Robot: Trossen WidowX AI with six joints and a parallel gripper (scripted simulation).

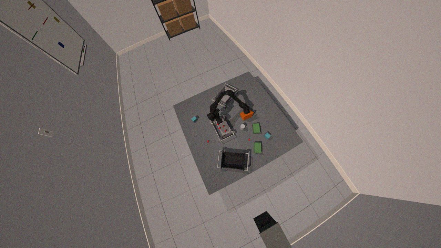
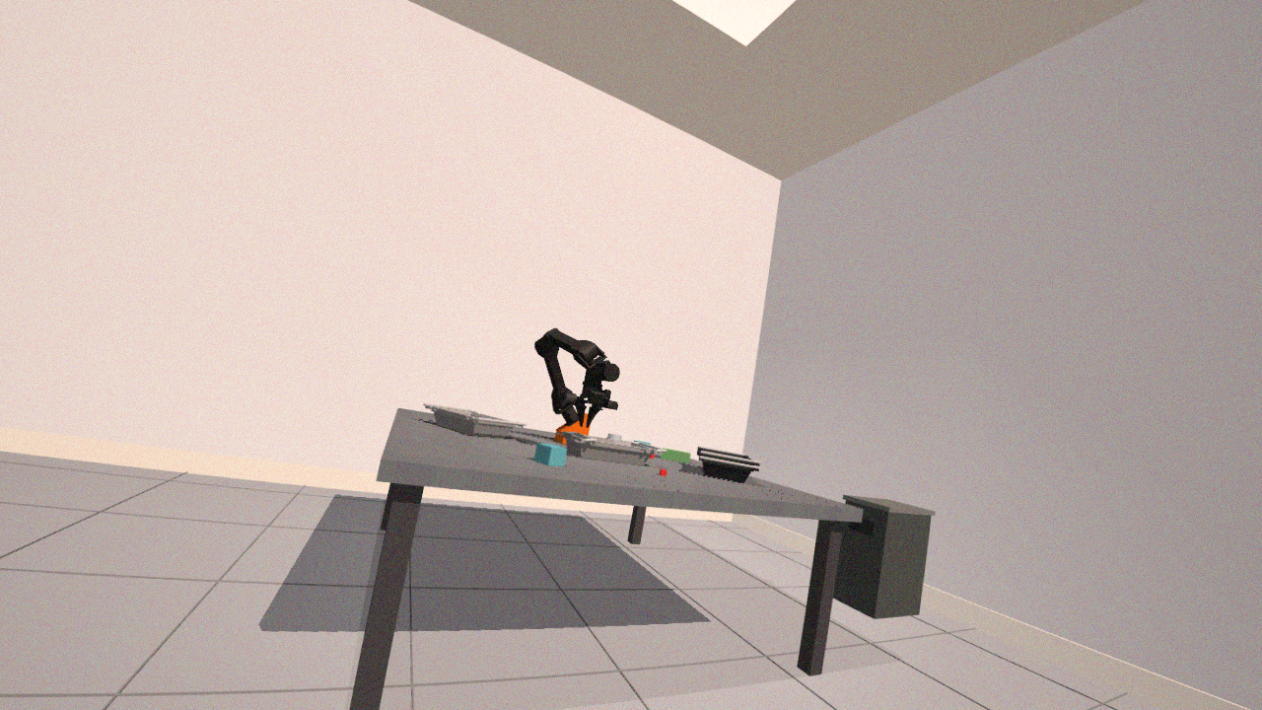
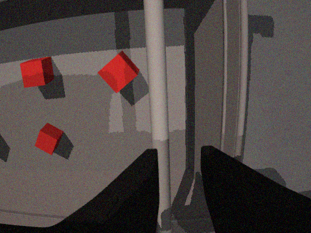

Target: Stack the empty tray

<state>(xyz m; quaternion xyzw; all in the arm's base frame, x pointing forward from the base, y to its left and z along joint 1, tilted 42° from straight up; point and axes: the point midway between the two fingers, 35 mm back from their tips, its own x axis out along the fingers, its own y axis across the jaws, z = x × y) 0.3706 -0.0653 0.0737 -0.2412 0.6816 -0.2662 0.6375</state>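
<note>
My gripper tip is 260 mm past the grey tray, 310 mm to the left of it and 40 mm above it.
</note>
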